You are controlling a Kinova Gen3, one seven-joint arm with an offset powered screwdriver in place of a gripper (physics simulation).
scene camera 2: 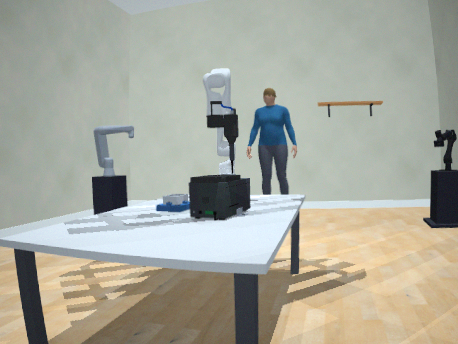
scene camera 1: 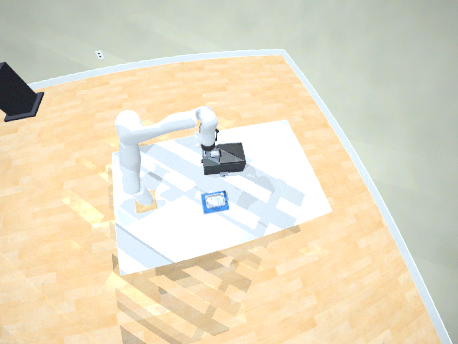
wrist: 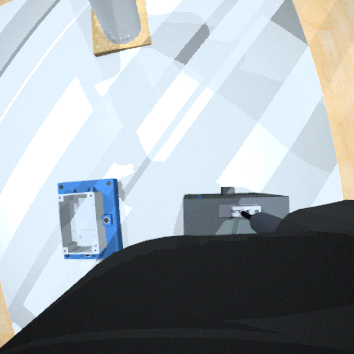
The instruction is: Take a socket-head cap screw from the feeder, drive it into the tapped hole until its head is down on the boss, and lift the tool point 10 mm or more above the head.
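Observation:
The screwdriver (scene camera 2: 232,171) (wrist: 243,213) points down at the white pick-up spot (wrist: 254,208) on top of the dark feeder (scene camera 1: 225,167) (scene camera 2: 215,199) (wrist: 202,220). Its tip is at or just above that spot; a gap cannot be made out. The bit is dark and thin, and whether a screw is on it cannot be told. A light grey open box (scene camera 1: 216,200) (scene camera 2: 175,199) (wrist: 100,225) sits on a blue fixture plate (scene camera 1: 216,210) (scene camera 2: 172,207) (wrist: 114,200), apart from the feeder. Small holes show at the box's corners in the wrist view. Which hole is the tapped one cannot be told.
The arm's base stands on a wooden plate (scene camera 1: 145,208) (wrist: 102,48) on the white table (scene camera 1: 165,240) (scene camera 2: 150,247). A person (scene camera 2: 272,125) stands behind the table. Other arms stand on dark pedestals (scene camera 2: 110,195) (scene camera 2: 444,197) at both sides. A wall shelf (scene camera 2: 350,103) hangs behind.

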